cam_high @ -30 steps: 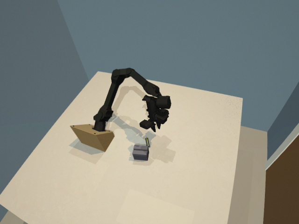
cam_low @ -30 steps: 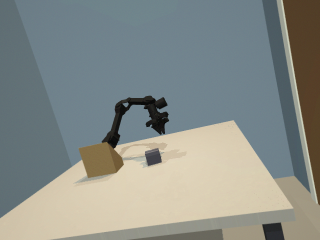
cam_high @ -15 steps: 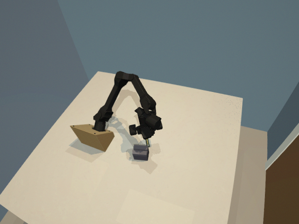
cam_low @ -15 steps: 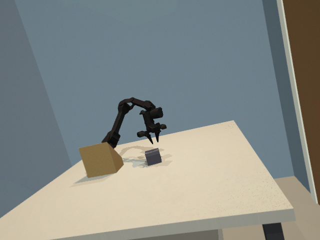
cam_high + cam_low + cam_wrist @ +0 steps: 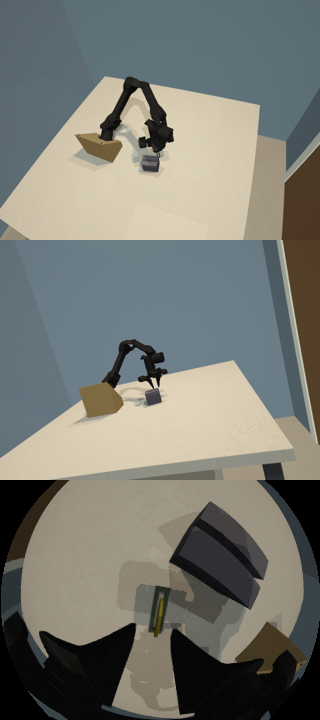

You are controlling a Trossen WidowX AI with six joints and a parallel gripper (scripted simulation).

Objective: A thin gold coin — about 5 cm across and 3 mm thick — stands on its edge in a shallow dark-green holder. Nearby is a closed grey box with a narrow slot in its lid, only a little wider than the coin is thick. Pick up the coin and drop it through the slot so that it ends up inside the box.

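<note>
The gold coin lies 40 mm below my gripper tip and 10 mm behind it.
</note>
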